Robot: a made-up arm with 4 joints.
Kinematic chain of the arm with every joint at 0, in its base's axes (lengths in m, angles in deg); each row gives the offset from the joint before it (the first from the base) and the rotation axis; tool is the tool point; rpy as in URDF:
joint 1: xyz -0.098 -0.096 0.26 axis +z
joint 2: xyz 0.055 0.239 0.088 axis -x
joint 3: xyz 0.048 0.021 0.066 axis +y
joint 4: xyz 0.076 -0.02 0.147 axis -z
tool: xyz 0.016 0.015 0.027 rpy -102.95 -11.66 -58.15
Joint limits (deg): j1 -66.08..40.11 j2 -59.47..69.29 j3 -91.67..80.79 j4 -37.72..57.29
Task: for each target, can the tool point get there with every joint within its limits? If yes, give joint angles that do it. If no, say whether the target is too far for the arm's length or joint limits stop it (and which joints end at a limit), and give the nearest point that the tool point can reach.
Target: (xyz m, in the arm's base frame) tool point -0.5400 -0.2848 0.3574
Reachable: no: joint limits stop it (at a limit: joint 1, joint 2, joint 3, joint 4) | nearest point -0.2192 -0.0666 0.4246 | short by 0.394 m
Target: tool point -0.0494 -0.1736 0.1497
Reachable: no: joint limits stop it (at a limit: joint 1, joint 2, joint 4) | nearest point -0.0680 -0.1072 0.4704 | short by 0.328 m
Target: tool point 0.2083 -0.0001 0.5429
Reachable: yes | joints -20.94 -12.86 18.92 34.04
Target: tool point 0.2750 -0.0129 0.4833
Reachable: yes | joints -28.10 1.77 40.36 30.42
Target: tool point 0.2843 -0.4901 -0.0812
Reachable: no: too far | nearest point 0.2498 -0.2577 0.3324 | short by 0.476 m
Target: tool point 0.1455 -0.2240 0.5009
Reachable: yes | joints -51.57 -39.74 18.75 47.26
